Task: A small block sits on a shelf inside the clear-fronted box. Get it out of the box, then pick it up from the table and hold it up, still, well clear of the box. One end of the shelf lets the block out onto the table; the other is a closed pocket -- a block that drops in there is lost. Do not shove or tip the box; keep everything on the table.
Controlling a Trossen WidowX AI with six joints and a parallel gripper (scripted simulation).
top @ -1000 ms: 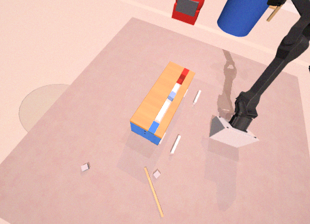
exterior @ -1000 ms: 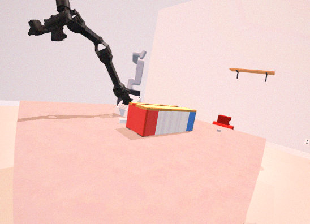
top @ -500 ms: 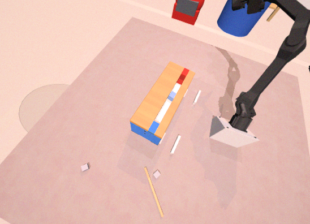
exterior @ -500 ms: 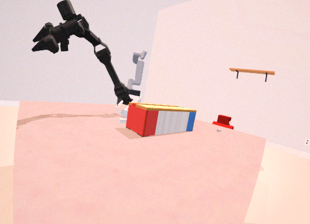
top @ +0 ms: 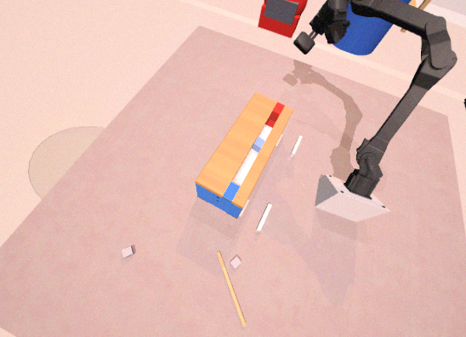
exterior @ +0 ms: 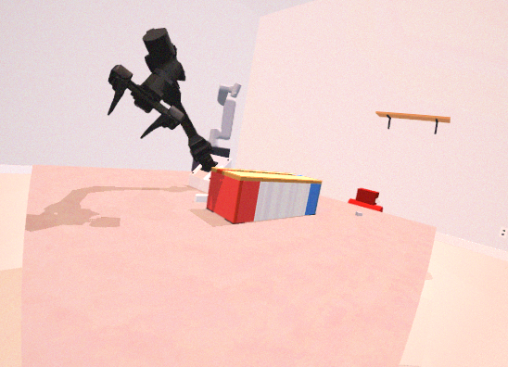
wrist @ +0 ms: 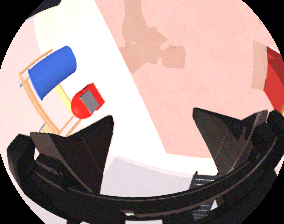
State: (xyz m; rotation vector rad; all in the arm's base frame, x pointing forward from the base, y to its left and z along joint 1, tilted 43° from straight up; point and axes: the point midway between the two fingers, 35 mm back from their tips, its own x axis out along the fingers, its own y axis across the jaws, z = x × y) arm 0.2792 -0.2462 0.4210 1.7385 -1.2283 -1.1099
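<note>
Now: gripper tip 44 cm to the right of the light-blue block, 12 cm above it and 3 cm short of it. Round my gripper tip: box 47 cm to the left, 15 cm below, 3 cm ahead; then thin yellow stick 84 cm to the left, 21 cm below, 2 cm behind.
</note>
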